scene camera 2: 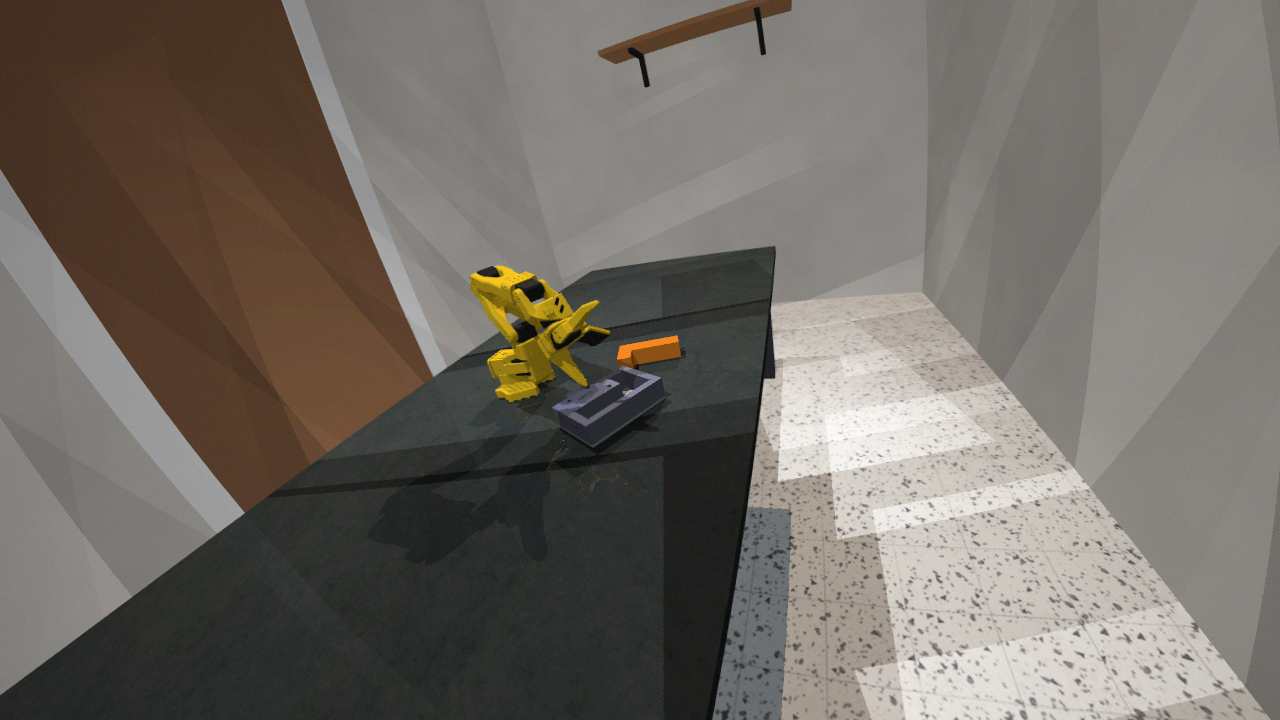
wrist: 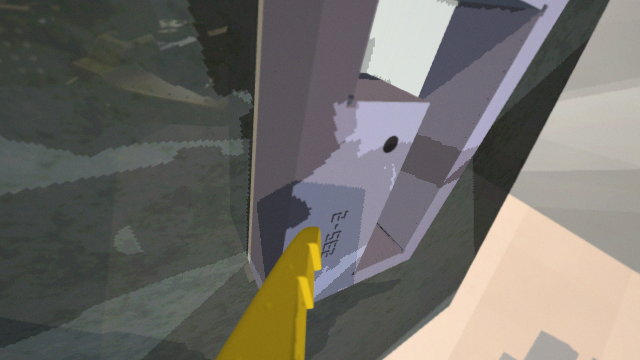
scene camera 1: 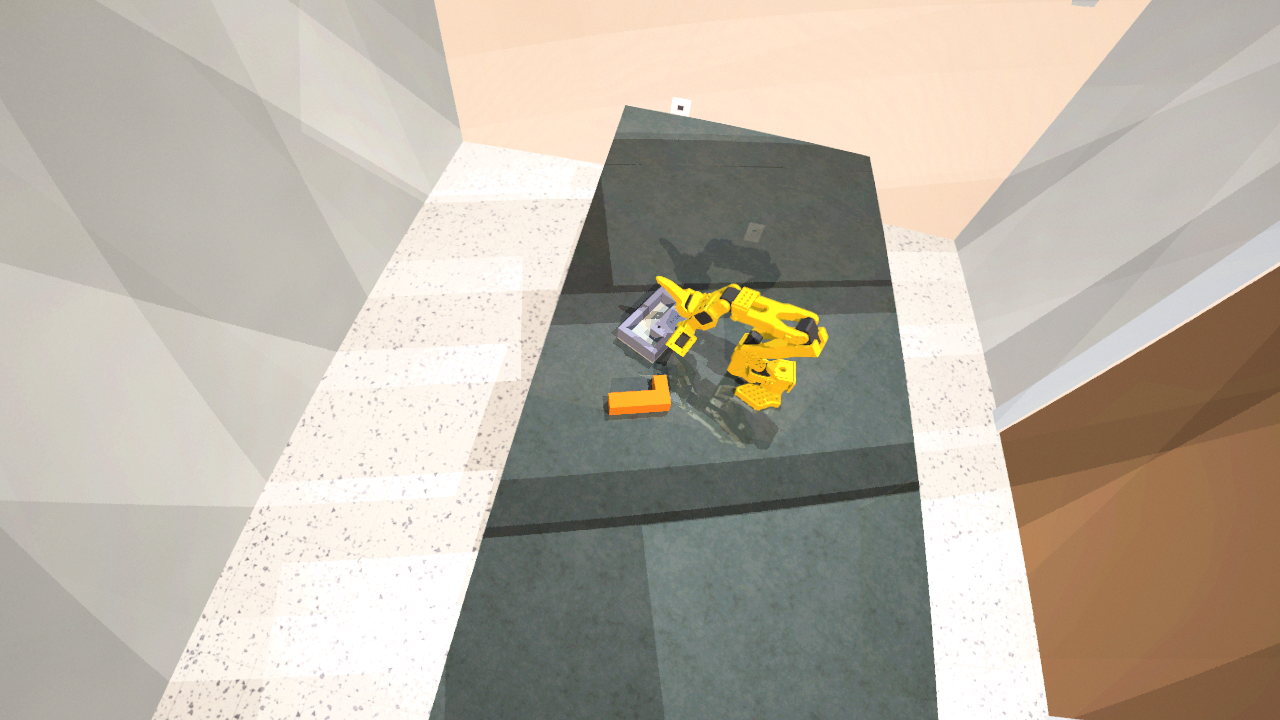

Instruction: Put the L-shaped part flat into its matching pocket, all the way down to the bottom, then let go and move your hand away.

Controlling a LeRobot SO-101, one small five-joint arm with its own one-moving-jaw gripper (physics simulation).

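Places are measured from the arm's base along level axes (x ahead, y left, z up), in metres.
Where they show: end effector, tool point: (scene camera 2: 585, 383) (wrist: 320, 242) (scene camera 1: 677, 324); arm's base, origin of the base link: (scene camera 2: 535, 386) (scene camera 1: 748, 382).
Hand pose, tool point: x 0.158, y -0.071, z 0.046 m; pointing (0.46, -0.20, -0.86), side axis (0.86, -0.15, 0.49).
Each offset is from my tool point to the centre of the thing. "*": to the spot under its first point. Level surfaces: height alone.
The orange L-shaped part @(dx +0.049, dy +0.151, dz -0.031 m) (scene camera 1: 639, 402) (scene camera 2: 651, 350) lies flat on the table, apart from the grey-purple pocket block @(dx +0.039, dy -0.011, dz -0.028 m) (scene camera 1: 637, 349) (scene camera 2: 619, 419) (wrist: 372, 117). It does not show in the wrist view. The block's L-shaped pocket is empty, with its pale bottom @(* dx +0.071, dy +0.016, dz -0.041 m) (wrist: 410, 45) partly visible. My gripper (scene camera 1: 669, 302) (scene camera 2: 590, 344) is fully open and empty, at the block's end nearest the arm. In the wrist view one notched yellow jaw (wrist: 282, 310) shows over the block's marked end. Whether it touches the block is unclear.
The dark table @(dz -0.046 m) (scene camera 1: 787, 582) (scene camera 2: 501, 608) carries the block, the part and the arm base (scene camera 1: 760, 389) (scene camera 2: 517, 391). The table's long edge lies beyond the block and the part, with speckled floor (scene camera 1: 358, 537) (scene camera 2: 984, 573) past it. A wall shelf (scene camera 2: 698, 30) is far off.
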